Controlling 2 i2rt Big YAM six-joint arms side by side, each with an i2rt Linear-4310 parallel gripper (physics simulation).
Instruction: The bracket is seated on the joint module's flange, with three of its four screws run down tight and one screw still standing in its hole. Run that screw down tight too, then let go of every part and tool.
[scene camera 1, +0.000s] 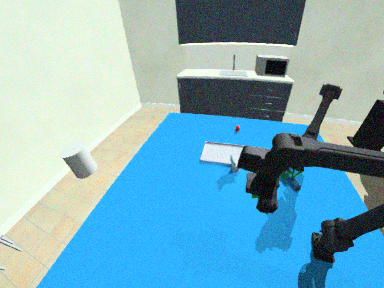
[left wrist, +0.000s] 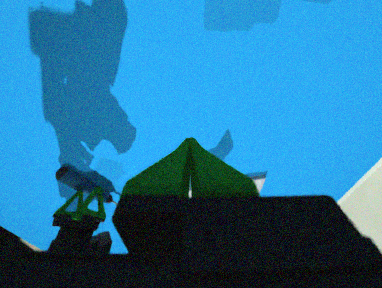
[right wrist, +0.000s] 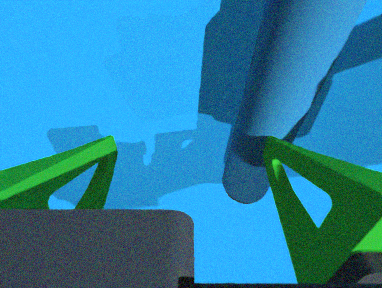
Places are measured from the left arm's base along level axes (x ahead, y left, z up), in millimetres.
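Pixels of known places: left gripper, fingertip midpoint: (scene camera 1: 251, 197) (left wrist: 190, 144); right gripper, fingertip midpoint: (scene camera 1: 287, 178) (left wrist: 89, 189) (right wrist: 190, 144); left arm's base at its link origin: (scene camera 1: 321, 247).
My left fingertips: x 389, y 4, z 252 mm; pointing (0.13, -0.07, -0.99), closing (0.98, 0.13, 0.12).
Ahead of a thing's pixels: the offset from my left fingertips to its top centre.
A grey-blue cylindrical tool @[dx -224, dy -398, dz -211 mm] (scene camera 1: 295, 185) (left wrist: 86, 179) (right wrist: 295, 75) lies on the blue surface, a thin bit at one end. My right gripper (scene camera 1: 292, 174) (left wrist: 89, 189) (right wrist: 190, 144) is open and empty; its right-hand fingertip in the right wrist view overlaps the tool's rounded end, and contact cannot be told. My left gripper (scene camera 1: 255, 196) (left wrist: 190, 144) is shut with its green fingertips together, holding nothing. A small grey upright piece (scene camera 1: 233, 164) shows beside the tray, partly behind the left arm; whether it is the bracket is unclear. The joint module, flange and screws cannot be made out.
A pale shallow tray @[dx +164, dy -493, dz -236 mm] (scene camera 1: 220, 153) (left wrist: 259, 182) lies left of the arms in the scene view. A small red object @[dx +173, dy -827, dz -218 mm] (scene camera 1: 238, 128) lies behind it. A white cylinder (scene camera 1: 80, 161) shows at the left. Dark jointed parts (scene camera 1: 330, 240) show at the lower right.
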